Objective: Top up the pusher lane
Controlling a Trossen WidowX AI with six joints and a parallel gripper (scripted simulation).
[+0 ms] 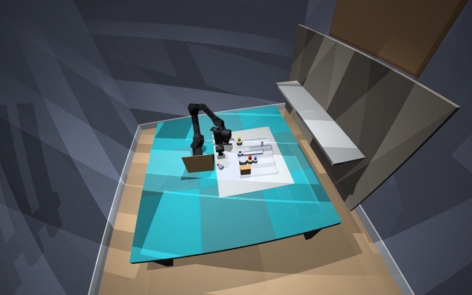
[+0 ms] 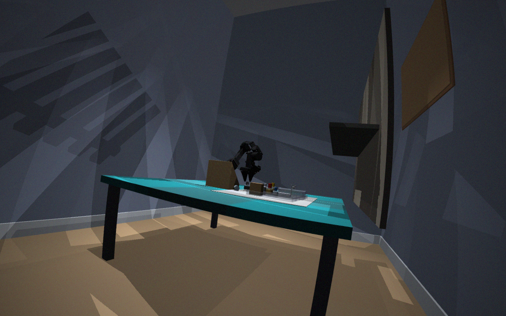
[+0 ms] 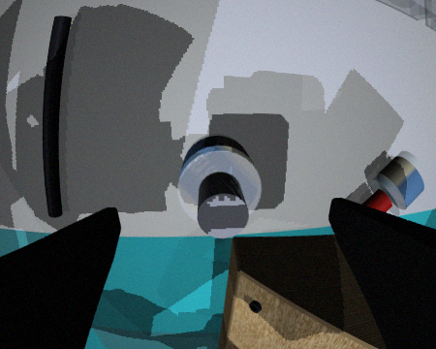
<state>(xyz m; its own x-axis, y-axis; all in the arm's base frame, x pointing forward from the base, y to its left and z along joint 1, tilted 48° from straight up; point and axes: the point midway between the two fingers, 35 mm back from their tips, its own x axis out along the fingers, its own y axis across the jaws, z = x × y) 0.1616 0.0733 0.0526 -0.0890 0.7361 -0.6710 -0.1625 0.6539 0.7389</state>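
Right now the grey can is 180 mm ahead of my gripper tip, 100 mm to the right of it and 40 mm below it. From my gripper tip the other things lie so: black rod (120 mm to the left, 60 mm below, 20 mm ahead); brown block (190 mm to the right, 190 mm ahead, 30 mm below); grey pusher plate (260 mm ahead, 20 mm to the left, 20 mm below).
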